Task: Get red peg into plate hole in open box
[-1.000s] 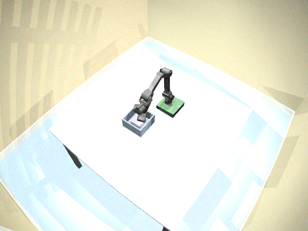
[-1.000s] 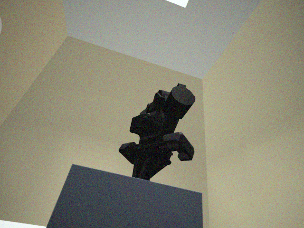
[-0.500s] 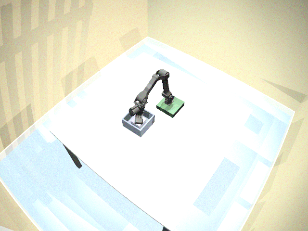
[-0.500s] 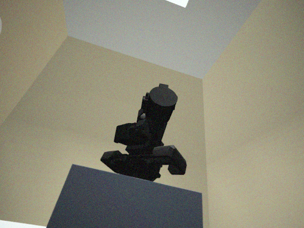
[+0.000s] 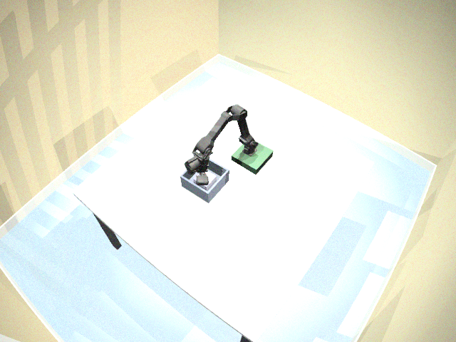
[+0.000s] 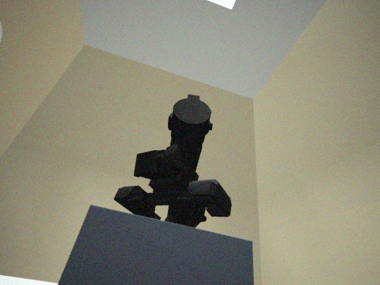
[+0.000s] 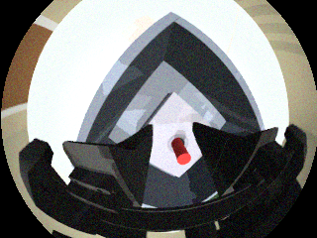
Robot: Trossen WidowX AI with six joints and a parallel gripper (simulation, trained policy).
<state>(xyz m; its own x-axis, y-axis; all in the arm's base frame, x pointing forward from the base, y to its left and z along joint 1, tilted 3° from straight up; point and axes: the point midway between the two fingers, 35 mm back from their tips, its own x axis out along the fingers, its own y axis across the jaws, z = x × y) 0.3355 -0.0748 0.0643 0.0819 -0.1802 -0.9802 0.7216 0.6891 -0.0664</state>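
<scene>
The red peg lies 2 cm behind my gripper tip, 1 cm to the left of it and 2 cm below it. Also, from my gripper tip: grey box (2 cm behind, 1 cm to the left, 4 cm below).
</scene>
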